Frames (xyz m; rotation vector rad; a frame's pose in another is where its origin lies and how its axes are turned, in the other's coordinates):
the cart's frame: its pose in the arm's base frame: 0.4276 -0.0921 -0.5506 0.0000 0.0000 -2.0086
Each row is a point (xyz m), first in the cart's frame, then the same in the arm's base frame.
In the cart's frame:
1: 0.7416 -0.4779 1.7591
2: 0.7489 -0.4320 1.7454
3: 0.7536 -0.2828 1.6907
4: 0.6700 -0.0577 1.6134
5: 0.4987 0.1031 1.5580
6: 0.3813 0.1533 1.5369
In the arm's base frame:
1: -0.3196 -0.5611 1.2085
2: -0.2812 -0.5872 1.1948
3: -0.1480 -0.6547 1.1401
4: 0.0913 -0.6744 1.0628
5: 0.3096 -0.5875 1.0074
6: 0.4048 -0.5024 0.9863

